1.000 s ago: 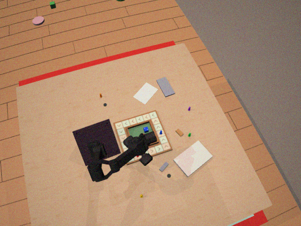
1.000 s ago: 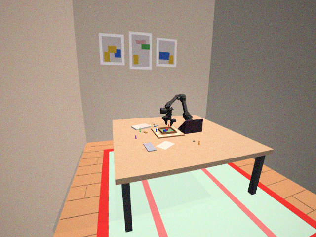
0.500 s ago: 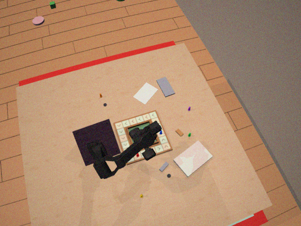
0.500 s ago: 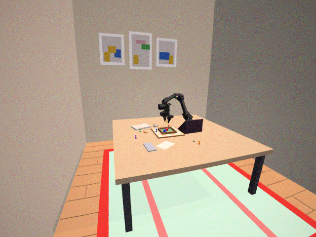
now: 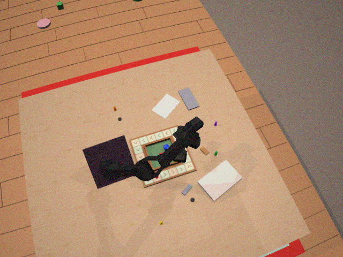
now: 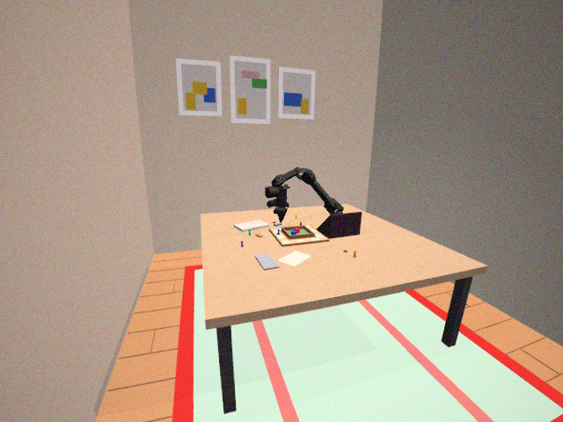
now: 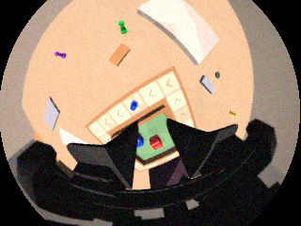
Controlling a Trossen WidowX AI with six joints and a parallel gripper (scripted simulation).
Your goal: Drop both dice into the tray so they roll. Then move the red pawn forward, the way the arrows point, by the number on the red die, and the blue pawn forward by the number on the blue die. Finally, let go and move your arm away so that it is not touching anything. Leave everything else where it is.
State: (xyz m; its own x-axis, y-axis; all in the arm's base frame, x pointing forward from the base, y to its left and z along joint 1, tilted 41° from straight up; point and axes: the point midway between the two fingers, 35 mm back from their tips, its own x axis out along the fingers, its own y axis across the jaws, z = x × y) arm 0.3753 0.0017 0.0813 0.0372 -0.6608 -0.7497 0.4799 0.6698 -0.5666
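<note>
My gripper tip is 6 cm above the blue pawn, 2 cm to the right of it and 2 cm short of it. Round my gripper tip: red pawn: 16 cm behind, 7 cm to the right, 6 cm below; then brown tile: 14 cm ahead, 8 cm below, 1 cm to the right; then green tray: 9 cm behind, 8 cm below, 5 cm to the left.
</note>
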